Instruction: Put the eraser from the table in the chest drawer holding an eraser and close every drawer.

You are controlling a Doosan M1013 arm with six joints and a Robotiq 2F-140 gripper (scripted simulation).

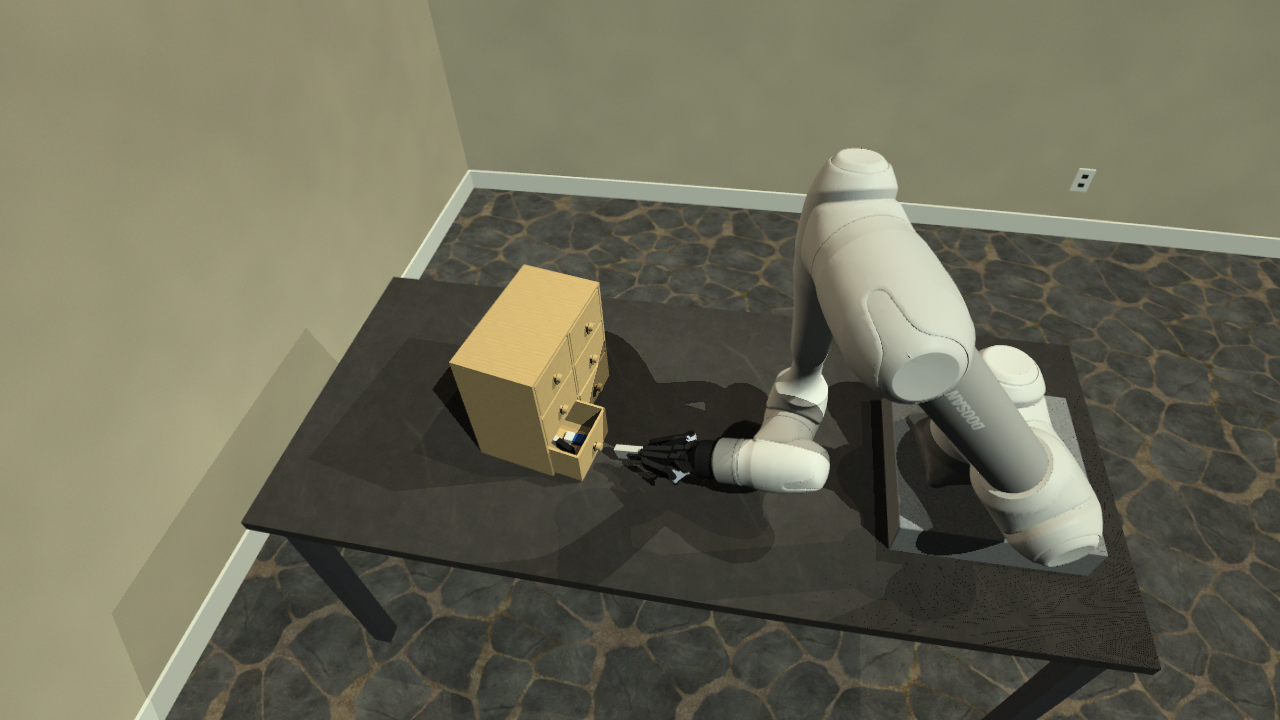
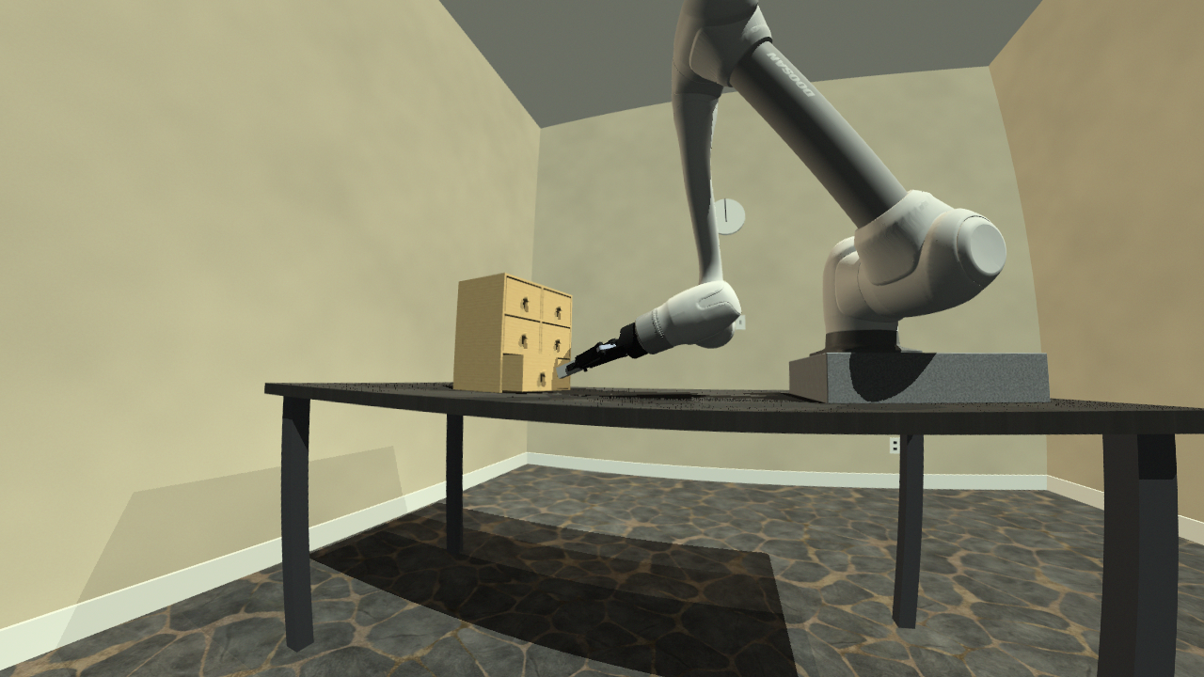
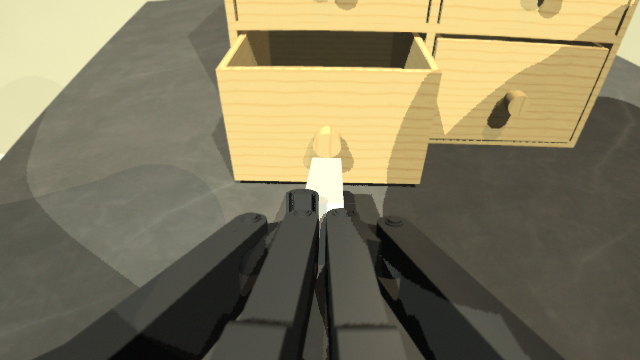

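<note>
The blue eraser is 12 cm ahead of my hand, 7 cm to the right of it and 5 cm below it.
</note>
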